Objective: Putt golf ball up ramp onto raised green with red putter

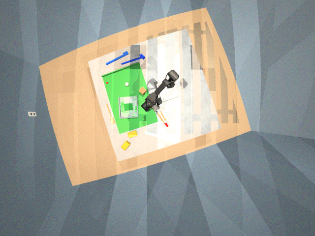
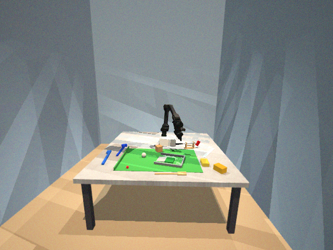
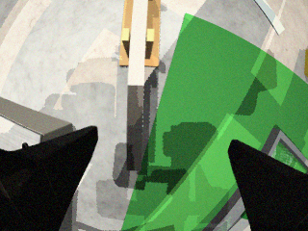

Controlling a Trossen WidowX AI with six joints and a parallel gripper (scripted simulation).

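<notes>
The tan cube is 8 cm ahead of my gripper tip, 22 cm to the right of it and 8 cm below it. Round my gripper tip: red putter (6 cm behind, 10 cm to the left, 6 cm below); small wooden rack (6 cm behind, 11 cm to the left, 8 cm below); grey frame (28 cm ahead, 7 cm to the right, 10 cm below).
</notes>
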